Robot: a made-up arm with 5 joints.
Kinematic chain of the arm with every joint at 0, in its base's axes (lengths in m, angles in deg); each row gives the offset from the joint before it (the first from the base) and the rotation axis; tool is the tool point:
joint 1: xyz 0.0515 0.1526 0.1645 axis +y
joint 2: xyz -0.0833 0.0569 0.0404 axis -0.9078 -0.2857 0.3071
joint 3: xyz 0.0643 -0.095 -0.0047 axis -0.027 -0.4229 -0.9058
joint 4: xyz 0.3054 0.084 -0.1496 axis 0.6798 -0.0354 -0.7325
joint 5: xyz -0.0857 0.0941 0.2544 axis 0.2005 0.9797 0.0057
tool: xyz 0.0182 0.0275 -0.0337
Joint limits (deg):
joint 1: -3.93..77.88
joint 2: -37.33..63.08
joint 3: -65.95..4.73
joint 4: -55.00..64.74
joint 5: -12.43..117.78
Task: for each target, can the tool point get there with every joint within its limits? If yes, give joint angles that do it. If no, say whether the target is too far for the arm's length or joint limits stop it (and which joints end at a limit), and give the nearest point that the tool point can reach.
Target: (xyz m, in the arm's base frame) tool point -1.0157 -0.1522 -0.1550
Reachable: no: too far | nearest point -0.1416 0.2351 0.1067 | short by 0.991 m
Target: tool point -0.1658 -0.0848 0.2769
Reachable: no: joint limits stop it (at a limit: joint 2, joint 3, joint 4) | nearest point -0.1142 0.2264 0.2502 | short by 0.317 m
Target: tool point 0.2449 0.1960 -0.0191
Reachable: yes | joints 63.85 -29.13 -5.15 29.23 9.46
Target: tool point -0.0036 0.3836 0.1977
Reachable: yes | joints 33.80 24.06 -35.88 -40.34 105.12
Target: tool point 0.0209 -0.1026 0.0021
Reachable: no: joint limits stop it (at a limit: joint 1, joint 2, joint 3, joint 4, joint 5) | nearest point 0.1151 0.0430 -0.0603 | short by 0.184 m
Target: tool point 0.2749 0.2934 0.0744
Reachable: yes | joints 48.66 2.55 -21.20 53.23 17.44
